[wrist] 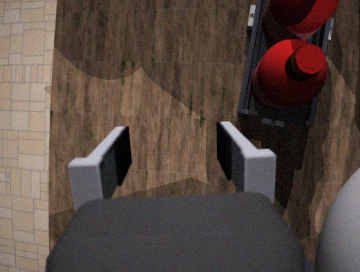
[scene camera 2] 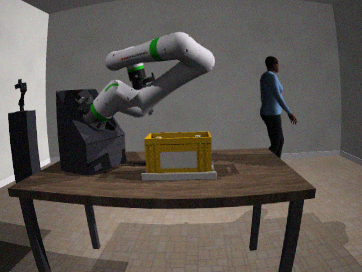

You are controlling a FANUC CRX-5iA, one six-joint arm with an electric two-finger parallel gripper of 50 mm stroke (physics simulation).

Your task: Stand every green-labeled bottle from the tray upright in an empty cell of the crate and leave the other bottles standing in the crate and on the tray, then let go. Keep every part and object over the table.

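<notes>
The yellow crate stands on the table; small pale tops show just inside its rim, and its cells are hidden by the walls. In the wrist view, a dark narrow tray lies at the upper right. A red bottle stands upright in its near end, and another red bottle is behind it, cut off by the top edge. No green label shows in either view. My gripper is open and empty, high above the table, left of the tray's near end. In the scene view its fingers are largely hidden behind the arm.
A pale strip runs along the crate's front base. The dark robot pedestal stands on the left of the table. The table's edge and tiled floor show at the left of the wrist view. A person stands behind the table.
</notes>
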